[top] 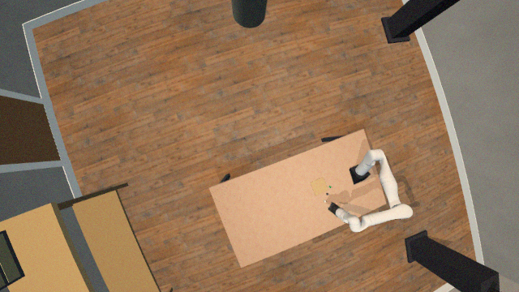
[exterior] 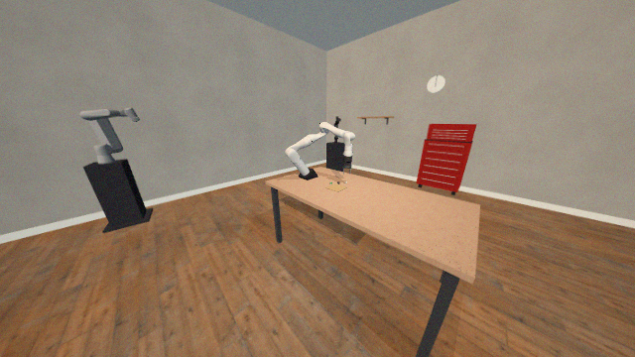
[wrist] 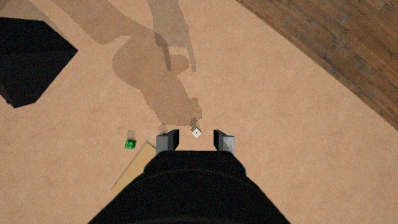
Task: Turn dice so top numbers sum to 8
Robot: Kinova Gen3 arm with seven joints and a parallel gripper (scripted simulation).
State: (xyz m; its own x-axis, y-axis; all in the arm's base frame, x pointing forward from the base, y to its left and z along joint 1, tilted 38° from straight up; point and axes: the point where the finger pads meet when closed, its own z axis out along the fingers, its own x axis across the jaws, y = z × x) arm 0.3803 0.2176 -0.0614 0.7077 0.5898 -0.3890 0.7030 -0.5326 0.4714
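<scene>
Now: the white die 11 cm below my hand. Round my hand: black die (4 cm behind, 6 cm to the right, 11 cm below); then green die (8 cm behind, 13 cm to the right, 11 cm below); then tan mat (2 cm ahead, 16 cm to the right, 11 cm below).
</scene>
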